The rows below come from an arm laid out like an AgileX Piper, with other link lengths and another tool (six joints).
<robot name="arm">
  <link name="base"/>
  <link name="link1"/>
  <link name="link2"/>
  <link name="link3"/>
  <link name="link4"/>
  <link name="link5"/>
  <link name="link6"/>
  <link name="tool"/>
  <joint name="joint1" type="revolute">
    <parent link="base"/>
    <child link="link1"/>
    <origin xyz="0 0 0.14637" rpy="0 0 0"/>
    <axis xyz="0 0 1"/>
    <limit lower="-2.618" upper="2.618"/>
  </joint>
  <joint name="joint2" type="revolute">
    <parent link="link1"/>
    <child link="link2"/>
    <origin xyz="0 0 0" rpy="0 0 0"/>
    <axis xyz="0 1 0"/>
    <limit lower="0" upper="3.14"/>
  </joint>
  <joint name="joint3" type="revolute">
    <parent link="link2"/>
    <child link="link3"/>
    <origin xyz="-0.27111 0 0.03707" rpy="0 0 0"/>
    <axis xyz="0 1 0"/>
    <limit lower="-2.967" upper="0"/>
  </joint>
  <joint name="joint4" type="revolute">
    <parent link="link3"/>
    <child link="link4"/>
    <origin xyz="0.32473 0 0.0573" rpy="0 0 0"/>
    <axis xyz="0.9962 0 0.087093"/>
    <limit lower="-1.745" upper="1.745"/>
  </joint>
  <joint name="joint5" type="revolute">
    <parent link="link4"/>
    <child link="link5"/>
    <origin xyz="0 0 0" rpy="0 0 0"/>
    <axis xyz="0 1 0"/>
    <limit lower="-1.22" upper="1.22"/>
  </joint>
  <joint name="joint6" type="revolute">
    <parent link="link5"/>
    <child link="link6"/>
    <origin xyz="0.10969 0 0.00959" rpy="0 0 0"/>
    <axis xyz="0.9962 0 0.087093"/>
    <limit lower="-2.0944" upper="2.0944"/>
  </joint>
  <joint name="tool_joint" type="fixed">
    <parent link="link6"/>
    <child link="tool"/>
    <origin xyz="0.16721 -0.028 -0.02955" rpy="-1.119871 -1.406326 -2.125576"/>
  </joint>
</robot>
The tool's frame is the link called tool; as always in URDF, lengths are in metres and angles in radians.
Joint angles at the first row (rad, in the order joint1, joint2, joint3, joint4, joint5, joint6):
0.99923, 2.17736, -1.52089, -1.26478, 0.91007, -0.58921
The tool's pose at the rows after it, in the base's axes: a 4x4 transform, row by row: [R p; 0 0 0 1], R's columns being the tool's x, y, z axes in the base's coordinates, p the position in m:
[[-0.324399 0.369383 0.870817 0.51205], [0.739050 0.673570 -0.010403 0.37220], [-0.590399 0.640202 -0.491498 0.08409], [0 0 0 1]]
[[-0.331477 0.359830 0.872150 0.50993], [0.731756 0.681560 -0.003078 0.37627], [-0.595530 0.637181 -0.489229 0.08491], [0 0 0 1]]
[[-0.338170 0.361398 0.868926 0.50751], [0.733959 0.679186 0.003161 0.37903], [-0.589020 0.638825 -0.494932 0.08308], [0 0 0 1]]
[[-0.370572 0.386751 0.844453 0.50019], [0.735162 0.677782 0.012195 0.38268], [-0.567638 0.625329 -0.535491 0.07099], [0 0 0 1]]
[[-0.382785 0.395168 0.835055 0.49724], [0.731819 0.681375 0.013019 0.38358], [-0.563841 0.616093 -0.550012 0.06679], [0 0 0 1]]
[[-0.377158 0.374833 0.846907 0.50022], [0.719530 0.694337 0.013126 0.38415], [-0.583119 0.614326 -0.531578 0.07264], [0 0 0 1]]
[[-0.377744 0.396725 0.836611 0.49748], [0.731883 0.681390 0.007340 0.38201], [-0.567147 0.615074 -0.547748 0.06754], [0 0 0 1]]
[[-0.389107 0.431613 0.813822 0.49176], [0.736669 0.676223 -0.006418 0.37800], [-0.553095 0.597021 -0.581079 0.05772], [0 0 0 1]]
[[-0.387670 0.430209 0.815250 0.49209], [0.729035 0.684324 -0.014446 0.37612], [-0.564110 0.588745 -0.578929 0.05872], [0 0 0 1]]
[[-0.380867 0.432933 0.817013 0.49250], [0.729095 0.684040 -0.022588 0.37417], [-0.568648 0.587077 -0.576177 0.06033], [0 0 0 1]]
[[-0.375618 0.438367 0.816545 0.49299], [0.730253 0.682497 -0.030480 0.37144], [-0.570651 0.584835 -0.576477 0.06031], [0 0 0 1]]
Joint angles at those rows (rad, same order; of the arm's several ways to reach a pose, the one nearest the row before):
1.00132, 2.17961, -1.52091, -1.22373, 0.90623, -0.62646
1.00810, 2.17959, -1.52087, -1.22789, 0.90624, -0.63123
1.01255, 2.17960, -1.52089, -1.22025, 0.90180, -0.63124
1.01734, 2.17960, -1.52091, -1.16245, 0.88566, -0.66675
1.01947, 2.17958, -1.52087, -1.14067, 0.88336, -0.68525
1.01947, 2.17960, -1.52090, -1.16960, 0.88954, -0.68337
1.01946, 2.17960, -1.52088, -1.14263, 0.88944, -0.68336
1.01946, 2.17958, -1.52087, -1.08790, 0.89486, -0.71260
1.01947, 2.17959, -1.52089, -1.09021, 0.90420, -0.72136
1.01947, 2.17959, -1.52320, -1.09087, 0.91378, -0.72137
1.01748, 2.17960, -1.52319, -1.08886, 0.91978, -0.72135

